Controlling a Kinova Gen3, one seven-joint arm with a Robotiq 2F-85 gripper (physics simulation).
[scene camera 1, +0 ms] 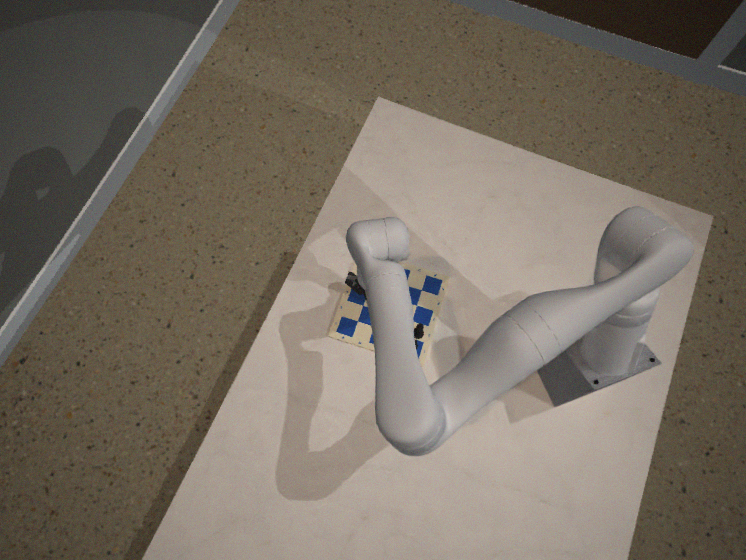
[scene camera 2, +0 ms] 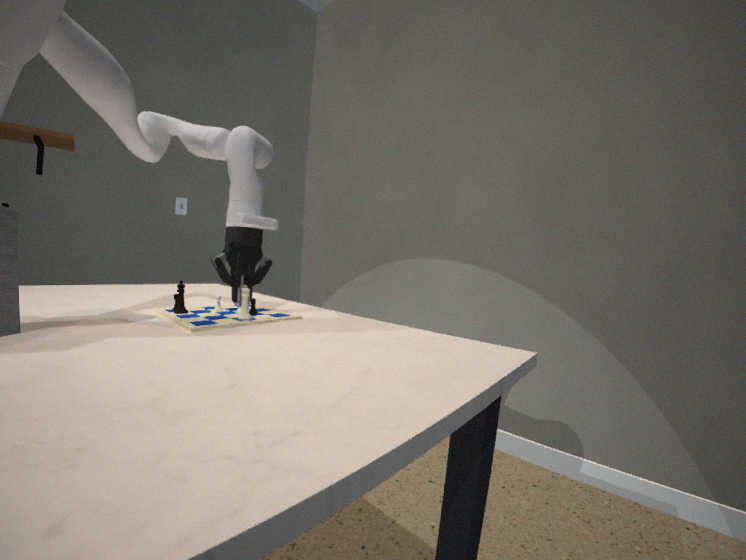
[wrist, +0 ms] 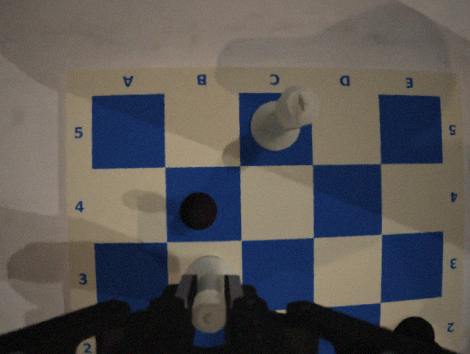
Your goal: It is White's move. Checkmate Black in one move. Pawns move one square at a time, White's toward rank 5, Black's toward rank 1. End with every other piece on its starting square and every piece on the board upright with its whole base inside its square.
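Places are measured from the arm's base along level axes (x right, y ahead, z up), in millimetres.
Pixels of known places: gripper, between the fingertips: (scene camera 2: 241, 304) (wrist: 210, 294); arm's base, origin of its link: (scene camera 1: 607, 353).
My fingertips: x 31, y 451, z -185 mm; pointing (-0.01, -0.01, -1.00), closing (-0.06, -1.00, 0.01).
Note:
For each thing: its top centre in the pictures, then the offset to it from my fingertips. Level surfaces: height alone.
- white piece with a small round top, centre of its top: (wrist: 208, 320) dx +3, dy +0, dz +40 mm
- white king, centre of its top: (wrist: 306, 99) (scene camera 2: 245, 284) dx +81, dy -37, dz +50 mm
- small black piece, centre of its top: (wrist: 195, 218) (scene camera 2: 253, 298) dx +39, dy +4, dz +18 mm
- tall black king, centre of its top: (scene camera 1: 420, 325) (scene camera 2: 181, 280) dx -40, dy -111, dz +50 mm
- small white piece, centre of its top: (scene camera 2: 218, 295) dx -36, dy -36, dz +18 mm
- pale table, height of its surface: dz -20 mm
- smaller black piece, centre of its top: (scene camera 2: 177, 294) dx -72, dy -108, dz +19 mm
A white piece with a small round top (wrist: 209, 310) stands upright, its base showing at square B3 in the wrist view. My gripper (scene camera 2: 242, 295) (wrist: 210, 294) is shut on it from both sides; whether the base is lifted, I cannot tell. The white king (scene camera 2: 244, 307) (wrist: 275, 125) stands on C5, a small black piece (scene camera 2: 253, 306) (wrist: 198, 211) on B4. The tall black king (scene camera 1: 418, 330) (scene camera 2: 180, 301) (wrist: 414, 332) is on E2, partly hidden in the wrist view. A small white piece (scene camera 2: 218, 303) stands farther back, hidden in the wrist view.
The blue and cream board (scene camera 1: 335, 328) (scene camera 2: 198, 329) (wrist: 80, 170) lies flat on the pale table (scene camera 1: 518, 482) (scene camera 2: 241, 409). A smaller black piece (scene camera 2: 175, 301) shows close beside the black king. The arm (scene camera 1: 394, 337) hides the board's middle in the first scene view.

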